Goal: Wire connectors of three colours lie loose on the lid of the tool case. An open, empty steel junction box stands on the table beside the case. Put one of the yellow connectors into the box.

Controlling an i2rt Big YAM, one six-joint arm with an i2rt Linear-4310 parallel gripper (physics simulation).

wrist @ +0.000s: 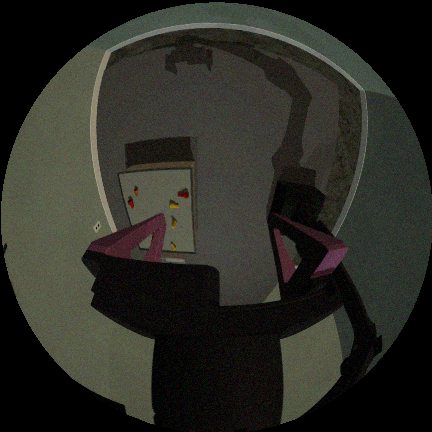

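Seen in the pictures: gripper, between the fingertips: [216, 218]; arm's base, origin of its link: [300, 218].
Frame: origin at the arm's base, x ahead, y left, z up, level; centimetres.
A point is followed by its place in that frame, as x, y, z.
Note:
Three yellow connectors [174, 205] {40.5, 1.1, 1.4} [174, 223] {40.3, 6.9, 1.9} [173, 246] {40.8, 17.2, 1.4} lie apart from each other along the right part of the pale lid of the tool case [155, 181] {46.2, -5.0, 0.6}, left of the view's middle. Two red connectors [183, 194] {38.2, -2.9, 2.0} [131, 203] {54.0, 2.2, 1.4} and an orange one [136, 191] {51.8, -2.0, 1.5} lie on the same lid. My gripper [216, 218] {32.1, -13.0, 25.2} is wide open and empty, high above the table; its left finger covers the lid's lower left part. A light grey strip [175, 260] {42.0, 37.0, -7.9} shows just below the case, mostly hidden by the gripper body; I cannot tell whether it is the junction box.
The grey table [230, 150] {27.3, -14.3, -8.0} has a pale raised rim. The black robot base [299, 200] {4.0, -6.2, -0.2} stands at the right behind the right finger, with the arm curving down at the lower right. Shadows of the arm and the case fall on the table. A wall socket [97, 226] is at the left.

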